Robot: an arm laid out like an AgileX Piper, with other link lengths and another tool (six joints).
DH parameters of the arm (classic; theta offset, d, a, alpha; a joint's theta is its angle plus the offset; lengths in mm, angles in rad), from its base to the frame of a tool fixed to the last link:
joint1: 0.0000 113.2 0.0 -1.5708
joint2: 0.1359 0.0 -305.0 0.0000
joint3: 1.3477 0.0 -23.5 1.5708
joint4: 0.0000 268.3 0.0 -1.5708
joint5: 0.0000 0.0 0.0 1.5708
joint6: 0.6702 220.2 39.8 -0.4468
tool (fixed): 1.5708 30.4 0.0 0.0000
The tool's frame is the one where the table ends.
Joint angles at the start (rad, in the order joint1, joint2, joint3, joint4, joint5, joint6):
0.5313, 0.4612, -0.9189, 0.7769, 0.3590, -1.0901
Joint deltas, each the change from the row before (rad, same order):
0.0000, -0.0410, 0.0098, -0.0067, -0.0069, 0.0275
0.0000, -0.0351, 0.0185, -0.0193, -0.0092, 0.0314
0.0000, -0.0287, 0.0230, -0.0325, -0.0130, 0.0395
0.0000, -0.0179, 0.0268, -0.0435, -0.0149, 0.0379
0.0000, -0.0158, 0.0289, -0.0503, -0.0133, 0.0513
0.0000, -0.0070, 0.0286, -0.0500, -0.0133, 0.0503
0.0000, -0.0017, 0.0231, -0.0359, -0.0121, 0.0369
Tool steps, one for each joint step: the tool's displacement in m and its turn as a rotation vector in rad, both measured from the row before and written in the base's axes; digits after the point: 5 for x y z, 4 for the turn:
-0.01083, -0.00727, 0.00499, 0.0342, -0.0141, 0.0003
-0.00621, -0.00614, -0.00063, 0.0221, -0.0054, -0.0061
-0.00207, -0.00540, -0.00377, 0.0157, 0.0015, -0.0125
0.00309, -0.00380, -0.00758, 0.0010, 0.0066, -0.0198
0.00399, -0.00310, -0.00916, 0.0026, 0.0154, -0.0178
0.00629, -0.00160, -0.01043, -0.0019, 0.0208, -0.0175
0.00579, -0.00061, -0.00862, -0.0020, 0.0180, -0.0132

